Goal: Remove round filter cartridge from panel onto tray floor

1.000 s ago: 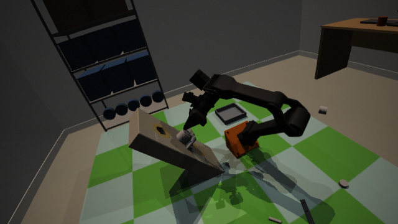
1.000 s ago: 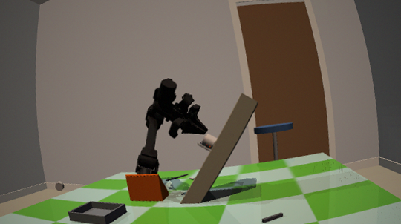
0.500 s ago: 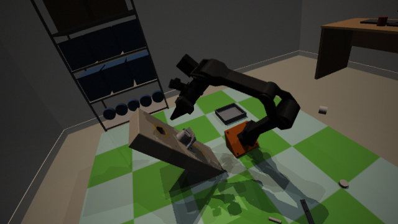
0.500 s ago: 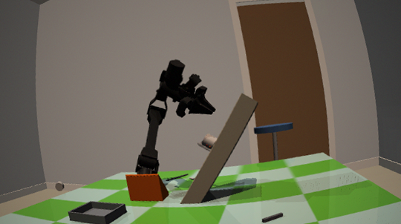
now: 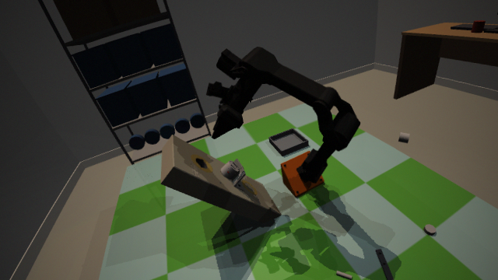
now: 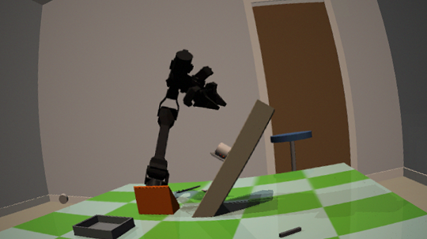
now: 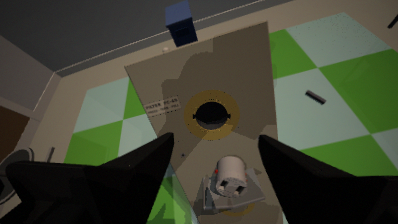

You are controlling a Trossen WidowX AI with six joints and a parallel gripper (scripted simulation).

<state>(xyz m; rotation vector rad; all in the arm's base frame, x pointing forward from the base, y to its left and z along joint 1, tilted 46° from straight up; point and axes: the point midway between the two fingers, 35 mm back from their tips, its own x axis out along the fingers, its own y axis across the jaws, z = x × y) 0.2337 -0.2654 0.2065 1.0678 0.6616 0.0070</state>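
The round filter cartridge is 2 cm behind my gripper tip and 14 cm below it. From my gripper tip the other things lie so: dark tray 39 cm behind, 23 cm to the right, 34 cm below; grey bracket 2 cm behind, 1 cm to the left, 18 cm below; tan service panel 3 cm ahead, 16 cm below.
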